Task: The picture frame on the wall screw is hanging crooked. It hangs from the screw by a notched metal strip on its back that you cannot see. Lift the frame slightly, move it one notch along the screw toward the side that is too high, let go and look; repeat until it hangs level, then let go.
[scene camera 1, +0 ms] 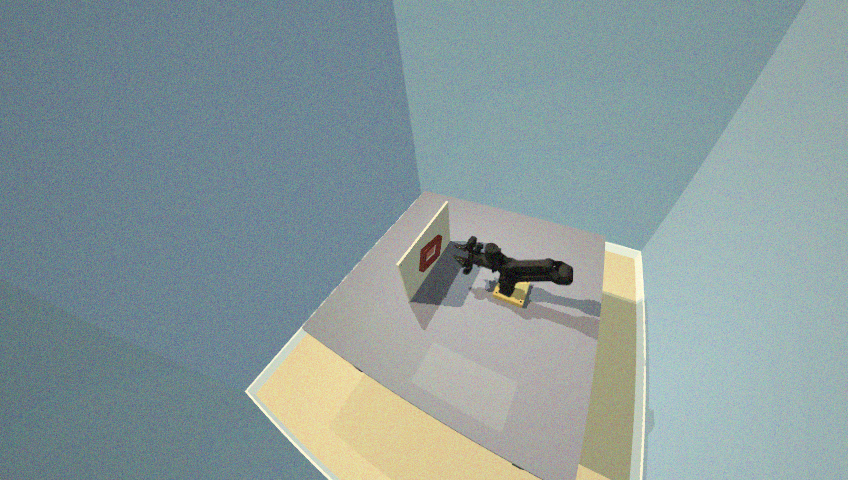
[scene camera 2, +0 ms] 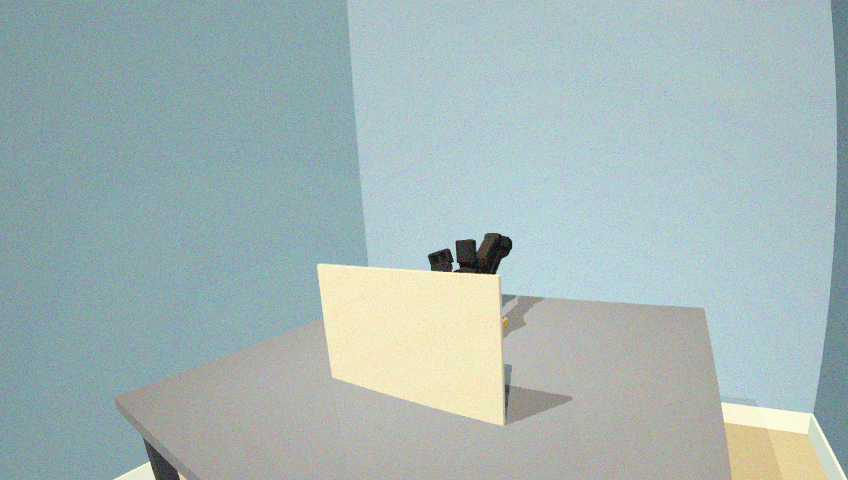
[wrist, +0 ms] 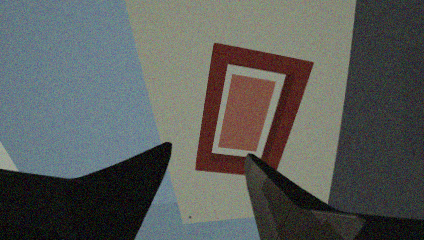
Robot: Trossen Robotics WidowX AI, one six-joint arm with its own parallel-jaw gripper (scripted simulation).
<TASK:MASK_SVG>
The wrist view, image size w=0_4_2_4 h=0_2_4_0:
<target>my gripper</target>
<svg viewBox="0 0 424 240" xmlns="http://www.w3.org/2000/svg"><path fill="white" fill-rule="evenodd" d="M244 164L246 182L260 240L424 240L424 220L353 214L334 209L323 202L323 200L319 200L305 189L297 186L293 181L276 169L271 168L254 154L248 153ZM172 143L162 143L115 165L73 179L0 169L0 240L135 240L135 236L163 181L162 178L165 175L171 157Z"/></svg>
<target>dark red picture frame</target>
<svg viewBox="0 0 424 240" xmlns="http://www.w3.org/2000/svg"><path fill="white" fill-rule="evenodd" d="M214 43L195 170L246 176L244 164L248 153L254 154L271 168L277 170L314 62Z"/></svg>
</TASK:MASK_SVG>
